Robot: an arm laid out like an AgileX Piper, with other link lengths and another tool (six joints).
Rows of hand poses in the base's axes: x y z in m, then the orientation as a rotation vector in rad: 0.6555, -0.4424, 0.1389, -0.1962, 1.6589, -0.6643; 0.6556, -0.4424, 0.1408, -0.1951, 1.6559, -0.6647; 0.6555, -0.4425, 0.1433, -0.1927, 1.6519, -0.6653; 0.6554, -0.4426, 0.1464, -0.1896, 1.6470, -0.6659; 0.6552, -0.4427, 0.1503, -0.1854, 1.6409, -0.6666; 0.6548, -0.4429, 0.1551, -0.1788, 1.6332, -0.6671; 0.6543, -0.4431, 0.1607, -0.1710, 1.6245, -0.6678; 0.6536, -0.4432, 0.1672, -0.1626, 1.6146, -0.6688; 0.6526, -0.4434, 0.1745, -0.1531, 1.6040, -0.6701; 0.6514, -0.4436, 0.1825, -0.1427, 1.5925, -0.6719; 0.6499, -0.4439, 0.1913, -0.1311, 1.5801, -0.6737; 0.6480, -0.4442, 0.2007, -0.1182, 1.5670, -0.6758; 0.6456, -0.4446, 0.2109, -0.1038, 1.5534, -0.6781; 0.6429, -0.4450, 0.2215, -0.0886, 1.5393, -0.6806; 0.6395, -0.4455, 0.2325, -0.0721, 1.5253, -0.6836; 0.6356, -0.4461, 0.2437, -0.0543, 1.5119, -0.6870; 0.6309, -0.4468, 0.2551, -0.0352, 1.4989, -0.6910; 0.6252, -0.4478, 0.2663, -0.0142, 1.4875, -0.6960; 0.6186, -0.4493, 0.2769, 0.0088, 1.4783, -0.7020
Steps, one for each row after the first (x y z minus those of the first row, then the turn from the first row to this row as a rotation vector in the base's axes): 0.0001, 0.0000, 0.0019, -0.0003, -0.0031, -0.0002; 0.0000, -0.0001, 0.0044, -0.0002, -0.0075, -0.0011; -0.0001, -0.0002, 0.0075, 0.0001, -0.0129, -0.0023; -0.0003, -0.0003, 0.0114, 0.0007, -0.0198, -0.0039; -0.0007, -0.0005, 0.0162, 0.0024, -0.0289, -0.0065; -0.0012, -0.0007, 0.0218, 0.0044, -0.0392, -0.0097; -0.0019, -0.0008, 0.0283, 0.0064, -0.0509, -0.0133; -0.0029, -0.0010, 0.0356, 0.0085, -0.0634, -0.0176; -0.0041, -0.0012, 0.0436, 0.0107, -0.0770, -0.0226; -0.0056, -0.0015, 0.0524, 0.0133, -0.0918, -0.0281; -0.0075, -0.0018, 0.0618, 0.0164, -0.1075, -0.0346; -0.0099, -0.0022, 0.0720, 0.0200, -0.1241, -0.0421; -0.0126, -0.0026, 0.0826, 0.0238, -0.1413, -0.0502; -0.0160, -0.0031, 0.0936, 0.0280, -0.1587, -0.0595; -0.0199, -0.0037, 0.1048, 0.0328, -0.1758, -0.0702; -0.0246, -0.0044, 0.1162, 0.0381, -0.1928, -0.0822; -0.0303, -0.0054, 0.1274, 0.0440, -0.2086, -0.0964; -0.0369, -0.0069, 0.1380, 0.0509, -0.2226, -0.1131
